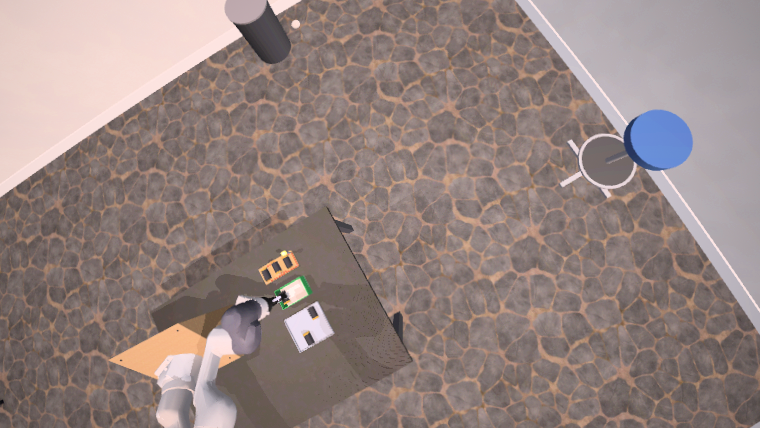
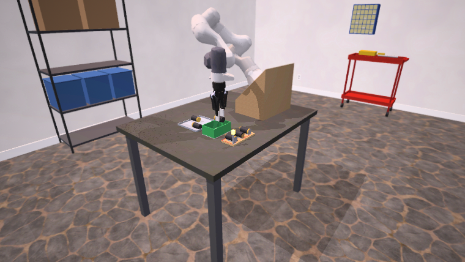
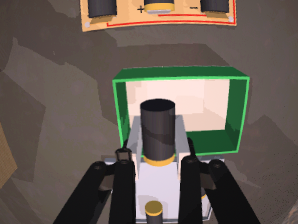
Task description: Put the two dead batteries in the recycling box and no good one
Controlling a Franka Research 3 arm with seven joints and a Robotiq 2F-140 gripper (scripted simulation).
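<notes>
My hand is 90 mm above the green recycling box and 30 mm short of it. From my hand the other things lie so: white tray 190 mm to the right, 100 mm below, 10 mm behind; bulb 180 mm to the left, 120 mm ahead, 30 mm below.
</notes>
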